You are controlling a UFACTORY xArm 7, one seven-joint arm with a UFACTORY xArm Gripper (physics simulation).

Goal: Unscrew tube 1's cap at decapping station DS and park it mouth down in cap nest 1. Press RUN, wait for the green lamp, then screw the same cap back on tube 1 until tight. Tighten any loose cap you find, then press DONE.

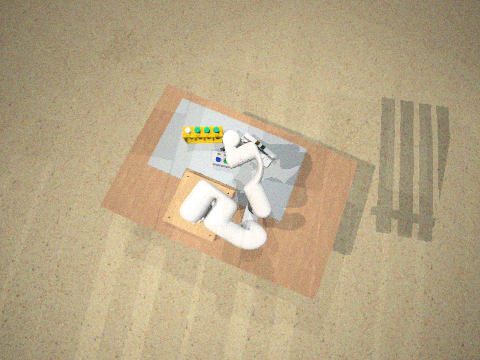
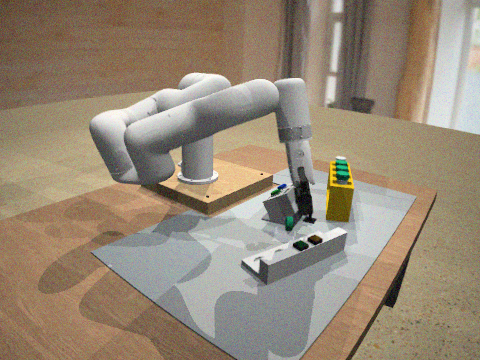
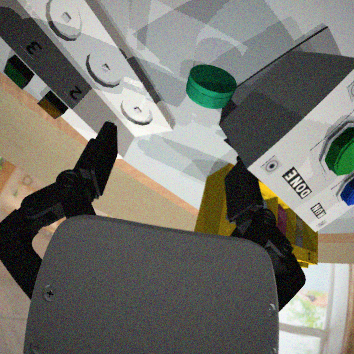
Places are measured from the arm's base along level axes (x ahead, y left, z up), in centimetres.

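Where they show: gripper, fingertip midpoint: [image 2: 304,208] [image 3: 177,152]; arm's base, link origin: [image 2: 197,177].
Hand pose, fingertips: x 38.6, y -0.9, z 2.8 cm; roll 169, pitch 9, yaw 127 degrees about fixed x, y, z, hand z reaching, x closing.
Things, the pixels of their top centre, and the offset from my fingertips. "spot": a spot on its surface instead. Level surfaces: height alone.
- loose green cap, top centre: [image 3: 206,98] [image 2: 289,217] dx -2.7, dy -1.5, dz -2.7 cm
- button console, top centre: [image 3: 319,207] [image 2: 287,184] [image 1: 222,155] dx -8.3, dy +4.9, dz +2.3 cm
- yellow rack, top centre: [image 3: 263,259] [image 2: 341,170] [image 1: 202,131] dx -1.5, dy +21.0, dz +4.2 cm
- white top, surface height: dz +5.7 cm
- green button, top centre: [image 3: 350,167] dx -9.9, dy +2.2, dz +1.3 cm
- blue button, surface spot: [image 3: 350,191] spot: dx -10.5, dy +5.7, dz +1.0 cm
- grey mat, surface height: dz -6.1 cm
- wooden table, surface height: dz -6.4 cm
A loose green cap [image 2: 289,223] [image 3: 211,86] stands on its edge on the mat, beside the button console [image 2: 281,207] [image 3: 295,95]. The yellow rack [image 2: 339,202] [image 3: 210,205] holds tubes with three green tops and one white top [image 1: 188,130] at the far end; I cannot tell whether the white one is a cap. The white nest strip [image 2: 305,260] [image 3: 160,124] shows three round nests without caps; its green and amber lamps look dark. My gripper [image 2: 305,212] [image 3: 177,152] is open and empty, pointing down low between rack, console and strip. The cap is outside the fingers.
The console carries a green button [image 3: 342,152] by the DONE label and a blue button [image 3: 350,191] by RUN. The arm's wooden base board [image 1: 175,210] [image 2: 240,177] lies behind the console. The grey mat [image 1: 167,150] [image 2: 165,270] lies on the wooden table [image 1: 130,175].
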